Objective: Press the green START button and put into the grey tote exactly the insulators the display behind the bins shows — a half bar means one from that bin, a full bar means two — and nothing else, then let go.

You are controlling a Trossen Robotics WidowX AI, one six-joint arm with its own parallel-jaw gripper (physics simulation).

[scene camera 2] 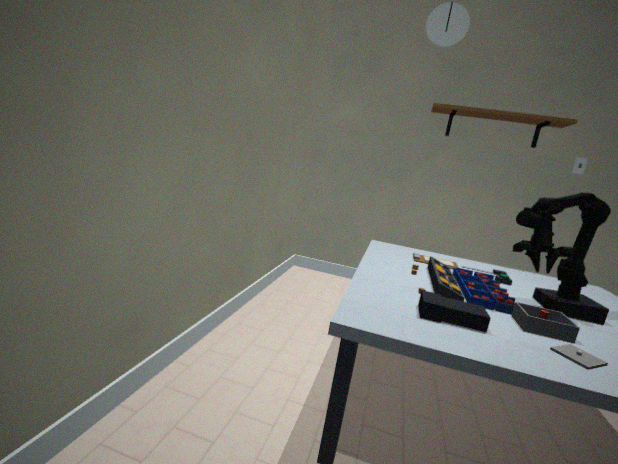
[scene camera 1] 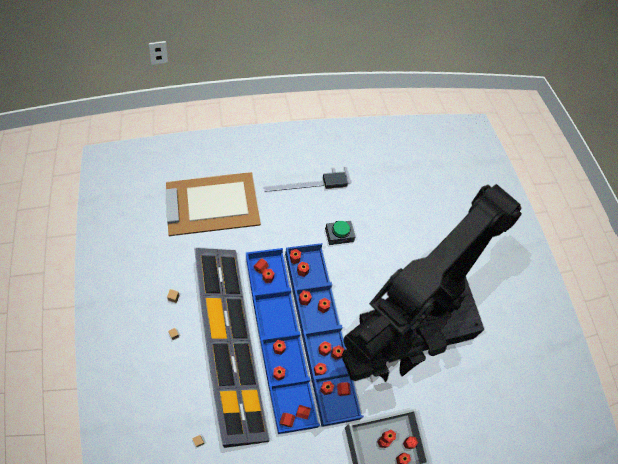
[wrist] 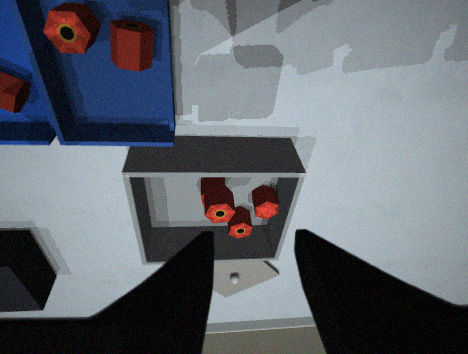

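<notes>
My gripper (scene camera 1: 394,375) (scene camera 2: 543,271) (wrist: 254,241) is open and empty, high above the table; in the wrist view its fingertips show over the tote's near part. The grey tote (scene camera 1: 419,434) (scene camera 2: 547,327) (wrist: 214,155) holds several red insulators, two close together (wrist: 220,213) (wrist: 212,184), others (wrist: 240,230) (wrist: 265,200) beside them. The blue bins (scene camera 1: 276,316) (wrist: 110,100) hold red insulators; the left column's second bin is empty. The display (scene camera 1: 215,362) shows a full orange bar in the second row's left column and half bars in both columns of the fourth row. The green button (scene camera 1: 341,229) stands behind the bins' far end.
A black box (scene camera 2: 452,312) (wrist: 25,270) stands left of the tote in the wrist view. A flat plate with a knob (scene camera 2: 590,358) (wrist: 250,282) lies beyond the tote. A clipboard (scene camera 1: 255,200), a caliper-like tool (scene camera 1: 335,180) and small wooden cubes (scene camera 1: 173,295) (scene camera 1: 173,333) (scene camera 1: 198,440) lie on the table.
</notes>
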